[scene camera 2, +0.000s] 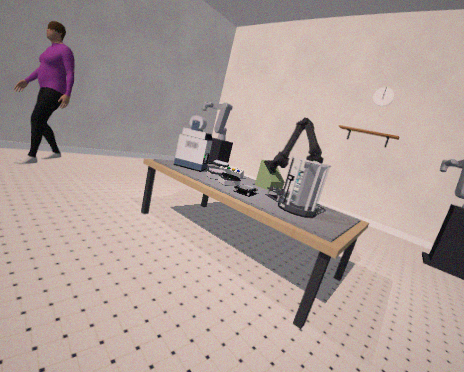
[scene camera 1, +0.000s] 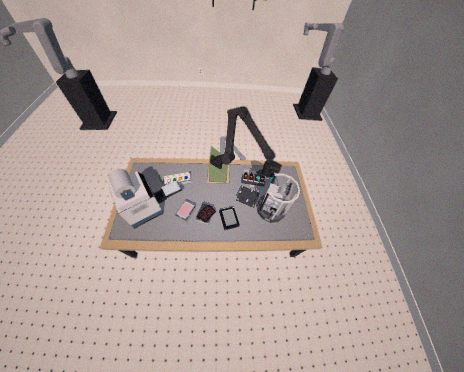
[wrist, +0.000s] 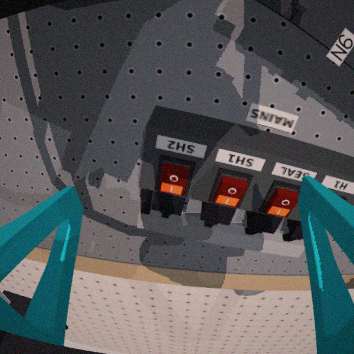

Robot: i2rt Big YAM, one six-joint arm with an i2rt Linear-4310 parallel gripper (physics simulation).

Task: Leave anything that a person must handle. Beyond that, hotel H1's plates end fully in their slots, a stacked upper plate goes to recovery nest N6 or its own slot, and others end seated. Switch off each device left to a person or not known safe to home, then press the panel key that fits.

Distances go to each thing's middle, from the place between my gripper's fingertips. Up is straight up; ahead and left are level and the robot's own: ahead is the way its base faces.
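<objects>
The MAINS label (wrist: 257,113) is 60 mm to the right of my hand, 40 mm behind it and 150 mm below it. And there's the plate hotel (scene camera 2: 305,181), which is 70 mm to the left of my hand, 190 mm ahead of it and 30 mm above it.
</objects>
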